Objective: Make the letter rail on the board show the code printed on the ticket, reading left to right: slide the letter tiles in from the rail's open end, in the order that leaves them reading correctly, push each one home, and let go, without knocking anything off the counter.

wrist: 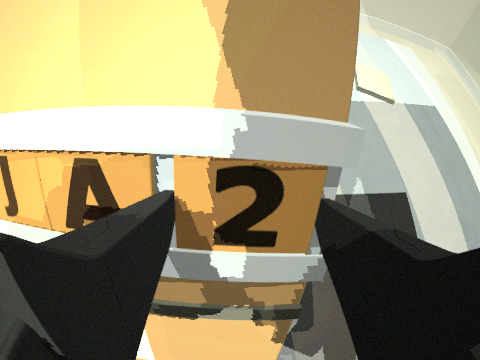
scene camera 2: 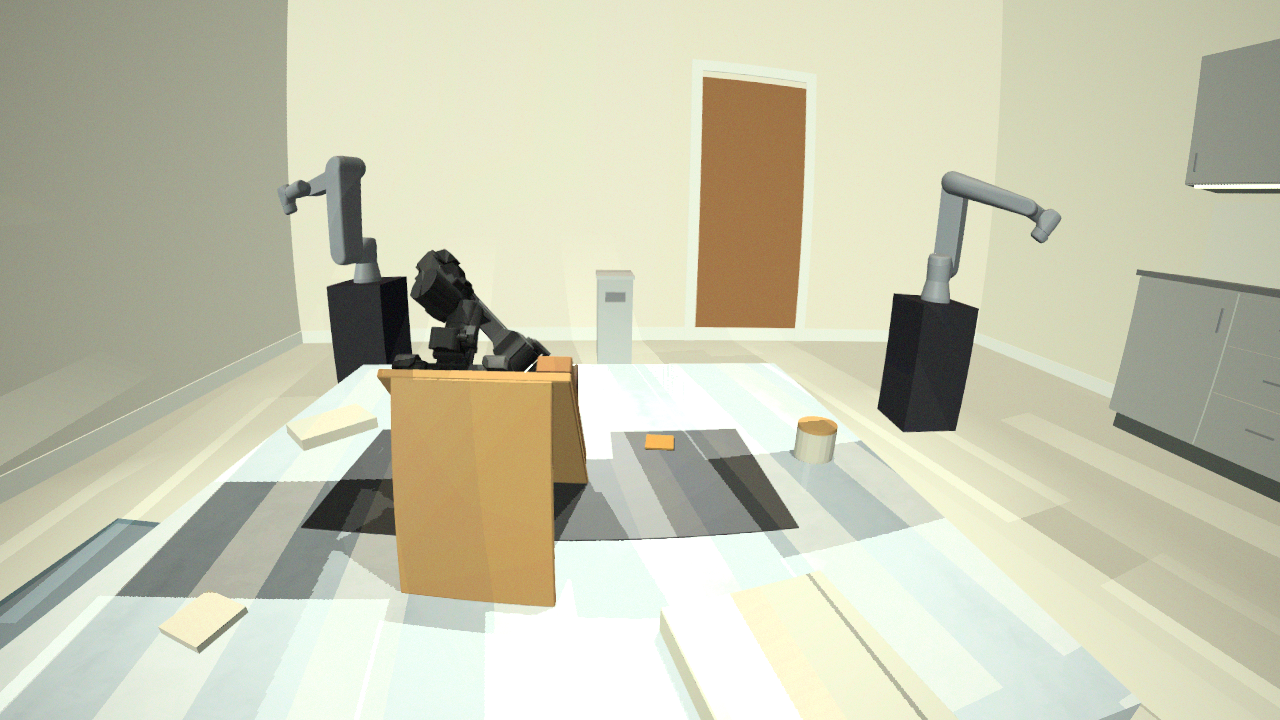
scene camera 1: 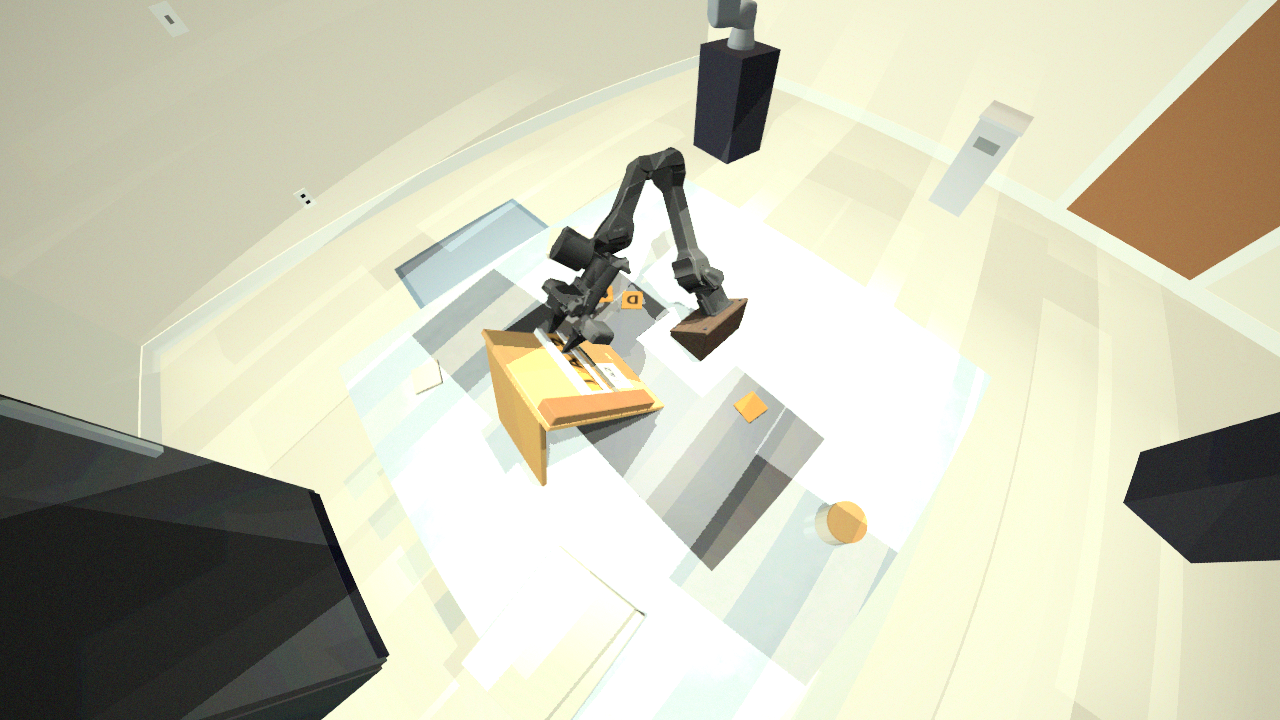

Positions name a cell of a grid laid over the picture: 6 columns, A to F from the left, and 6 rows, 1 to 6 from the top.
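Note:
My gripper (scene camera 1: C3), (wrist: D4) is visible. A sloped board (scene camera 2: C4), (wrist: D2), (scene camera 1: C4) is visible as well.

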